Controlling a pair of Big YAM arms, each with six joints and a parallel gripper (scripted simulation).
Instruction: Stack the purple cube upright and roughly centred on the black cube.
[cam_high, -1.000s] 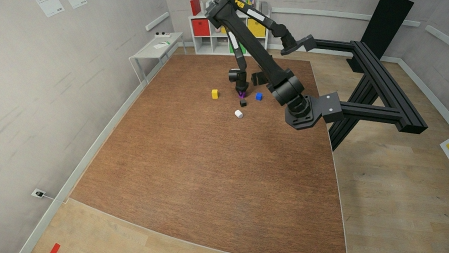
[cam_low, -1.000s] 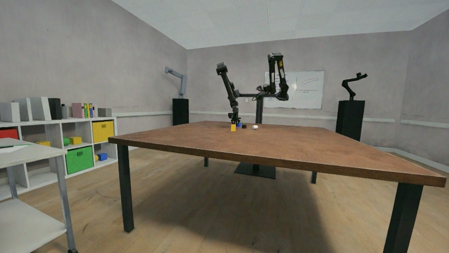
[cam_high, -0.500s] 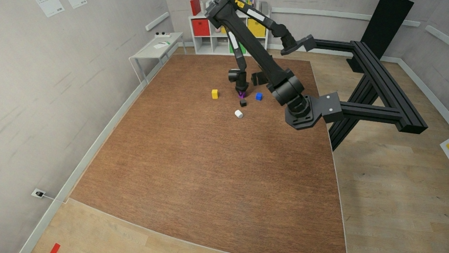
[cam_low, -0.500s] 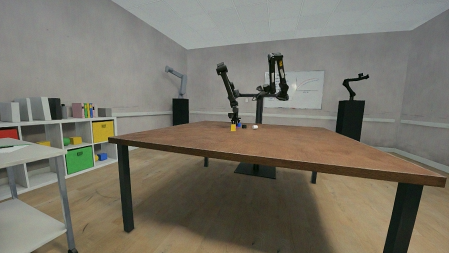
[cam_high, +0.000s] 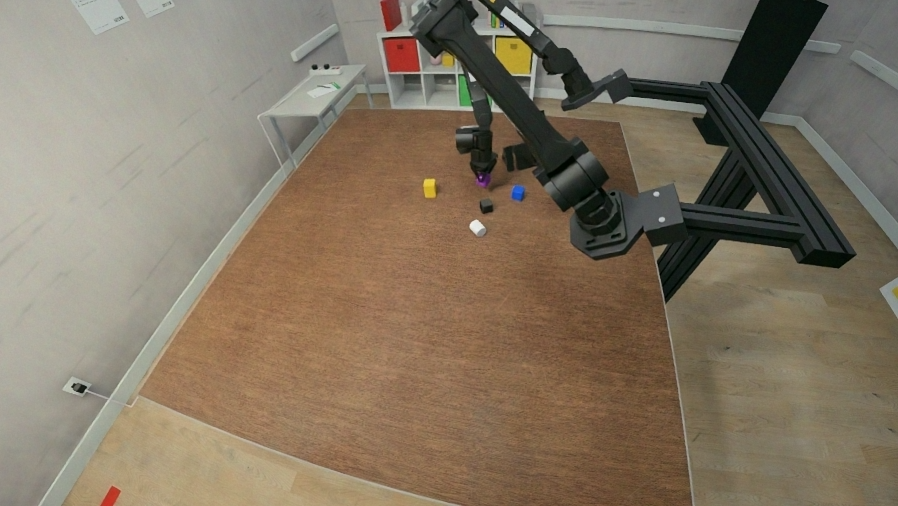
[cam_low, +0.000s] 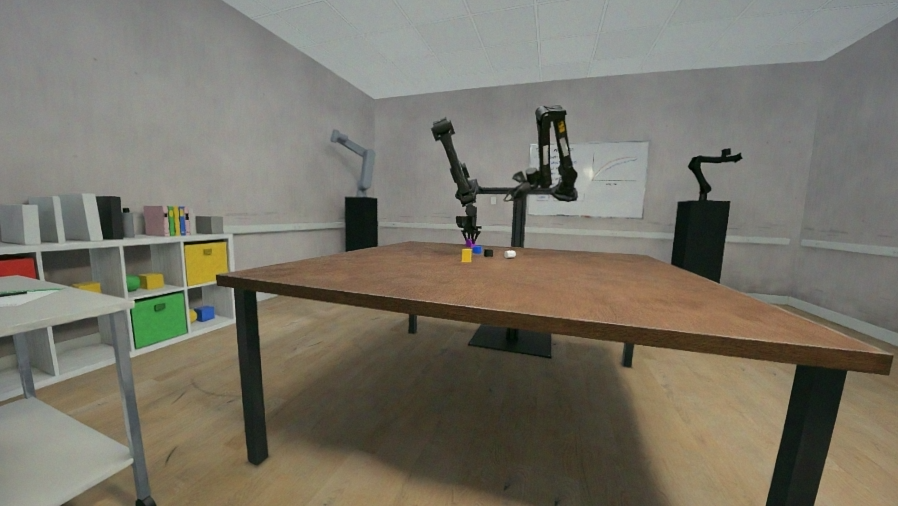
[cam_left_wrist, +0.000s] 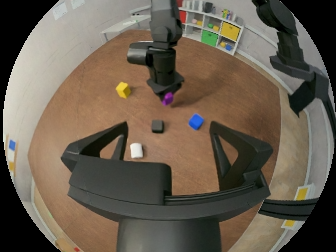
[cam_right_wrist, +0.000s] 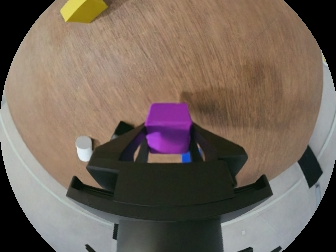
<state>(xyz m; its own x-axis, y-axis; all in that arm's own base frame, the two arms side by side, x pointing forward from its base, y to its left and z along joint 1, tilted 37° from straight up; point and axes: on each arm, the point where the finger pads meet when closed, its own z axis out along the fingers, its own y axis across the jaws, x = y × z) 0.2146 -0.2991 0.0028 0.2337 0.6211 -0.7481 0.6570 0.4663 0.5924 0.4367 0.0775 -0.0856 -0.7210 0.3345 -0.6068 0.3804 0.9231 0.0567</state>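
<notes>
My right gripper is now 100 mm to the right of the black cube, 50 mm above it and 20 mm past it. Also, from my right hand: yellow cube (210 mm ahead, 40 mm below, 30 mm to the left); purple cube (right at my right hand); blue cube (140 mm behind, 50 mm below, 10 mm to the left).
</notes>
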